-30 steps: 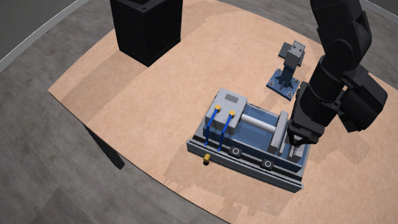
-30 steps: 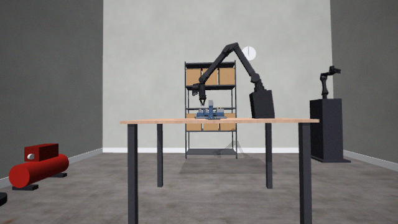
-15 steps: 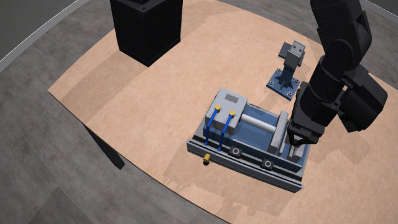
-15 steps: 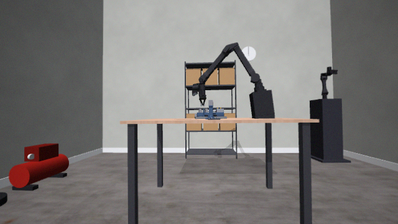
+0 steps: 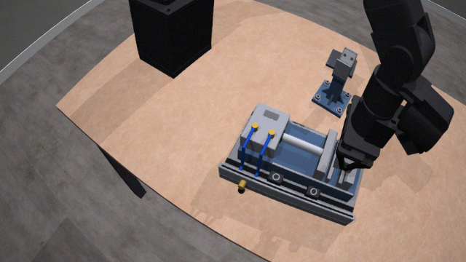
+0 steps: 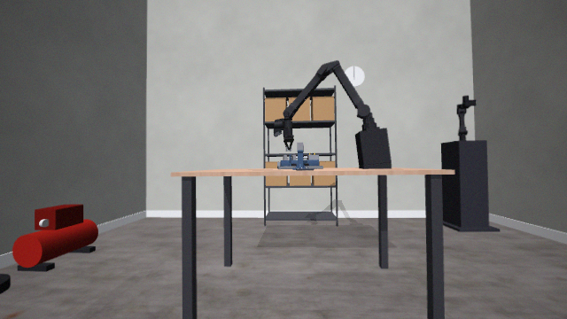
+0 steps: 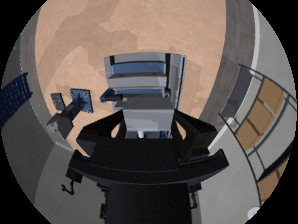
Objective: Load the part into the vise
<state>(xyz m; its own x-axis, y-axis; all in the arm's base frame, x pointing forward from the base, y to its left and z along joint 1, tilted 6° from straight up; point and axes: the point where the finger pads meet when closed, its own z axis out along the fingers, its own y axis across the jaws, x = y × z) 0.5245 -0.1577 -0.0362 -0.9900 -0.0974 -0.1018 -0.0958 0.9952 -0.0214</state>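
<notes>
Right now the grey part is 1 cm below my hand. From my hand the other things lie so: moving jaw: 6 cm below, 3 cm behind, 2 cm to the left; fixed jaw: 6 cm below, 3 cm ahead, 2 cm to the left; work stop: 7 cm to the left, 5 cm below, 1 cm behind.
</notes>
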